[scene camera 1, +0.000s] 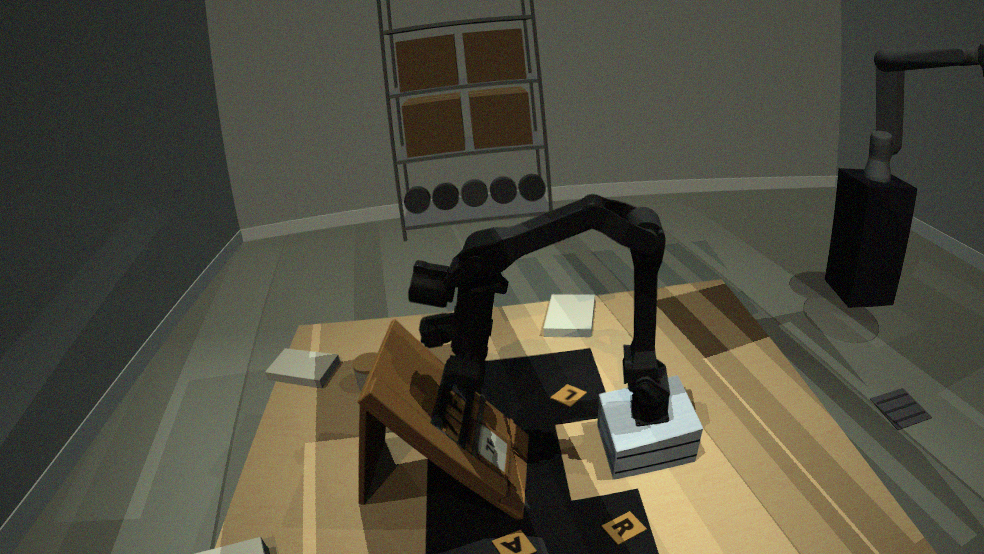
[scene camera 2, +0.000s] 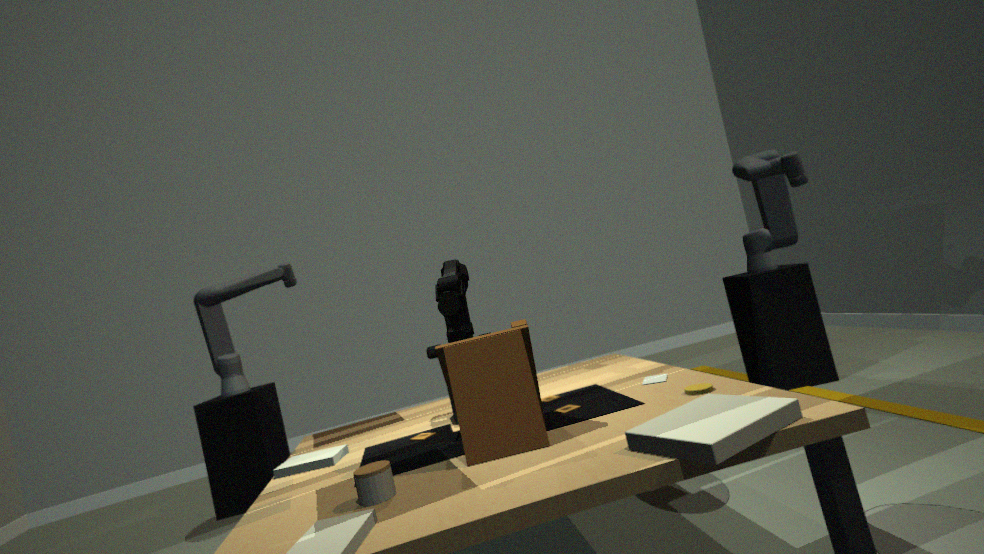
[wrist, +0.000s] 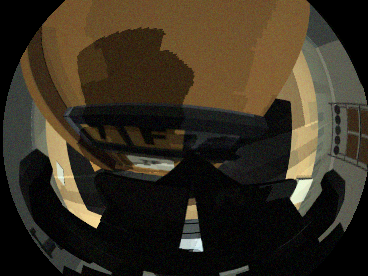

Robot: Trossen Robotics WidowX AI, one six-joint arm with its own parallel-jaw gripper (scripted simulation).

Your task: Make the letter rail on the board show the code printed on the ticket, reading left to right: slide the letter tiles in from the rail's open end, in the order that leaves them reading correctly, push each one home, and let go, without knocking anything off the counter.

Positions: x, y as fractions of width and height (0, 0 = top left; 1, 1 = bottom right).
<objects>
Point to a slab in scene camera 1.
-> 0.58, 0.57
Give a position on a slanted wooden board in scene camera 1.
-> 0.41, 0.70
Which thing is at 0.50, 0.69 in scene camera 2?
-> A slanted wooden board.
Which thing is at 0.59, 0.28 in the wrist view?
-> A slanted wooden board.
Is the gripper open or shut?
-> Shut.
</objects>
